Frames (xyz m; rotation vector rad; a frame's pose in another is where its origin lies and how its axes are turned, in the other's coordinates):
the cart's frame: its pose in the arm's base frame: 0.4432 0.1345 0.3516 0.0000 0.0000 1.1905
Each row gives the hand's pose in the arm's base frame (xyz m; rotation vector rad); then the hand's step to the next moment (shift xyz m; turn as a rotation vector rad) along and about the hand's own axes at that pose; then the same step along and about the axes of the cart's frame.
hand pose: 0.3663 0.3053 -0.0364 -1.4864 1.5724 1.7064
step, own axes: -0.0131 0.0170 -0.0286 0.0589 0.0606 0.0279
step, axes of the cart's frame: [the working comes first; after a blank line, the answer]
step, axes of the arm's base frame: 0.0030 -0.0256 0.0247 -0.0836 -0.0147 -0.0268

-0.0227 -0.0123 0.0247 -0.0446 0.0722 -0.0268
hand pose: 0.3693 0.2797 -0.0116 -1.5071 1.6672 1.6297
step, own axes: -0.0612 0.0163 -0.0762 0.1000 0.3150 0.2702
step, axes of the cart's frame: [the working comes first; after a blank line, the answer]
step, axes of the arm's base frame: 0.0392 -0.0448 0.0792 -0.4096 0.1201 -0.0017

-0.0271 -0.0530 0.0792 -0.0405 0.4250 -0.0017
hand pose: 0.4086 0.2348 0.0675 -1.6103 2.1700 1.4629
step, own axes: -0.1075 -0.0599 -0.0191 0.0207 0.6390 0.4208
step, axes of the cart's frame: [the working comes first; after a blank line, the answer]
step, axes of the arm's base frame: 0.1031 0.0625 0.0311 -0.6919 0.2823 0.1655

0.0963 -0.0725 0.0311 0.0053 0.7473 0.1655
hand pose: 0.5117 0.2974 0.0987 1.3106 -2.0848 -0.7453
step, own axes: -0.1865 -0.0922 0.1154 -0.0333 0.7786 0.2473
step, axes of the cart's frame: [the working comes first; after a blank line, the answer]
step, axes of the arm's base frame: 0.0420 0.1553 -0.1752 -0.6337 0.3556 0.3747

0.1598 0.0187 -0.1752 0.0949 0.7204 0.3747
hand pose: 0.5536 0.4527 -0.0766 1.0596 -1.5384 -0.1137
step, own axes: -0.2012 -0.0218 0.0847 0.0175 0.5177 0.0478
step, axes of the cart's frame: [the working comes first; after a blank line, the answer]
step, axes of the arm's base frame: -0.0824 0.0801 -0.1869 -0.3198 0.2658 0.3125

0.0438 0.1062 -0.1869 0.1281 0.3956 0.3125
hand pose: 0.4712 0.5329 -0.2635 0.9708 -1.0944 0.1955
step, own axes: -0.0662 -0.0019 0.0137 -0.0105 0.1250 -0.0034
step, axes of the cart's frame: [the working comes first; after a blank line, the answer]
step, axes of the arm's base frame: -0.0401 0.0092 -0.0536 -0.0745 0.0798 0.0618

-0.0064 0.0407 -0.0536 0.0465 0.0988 0.0618
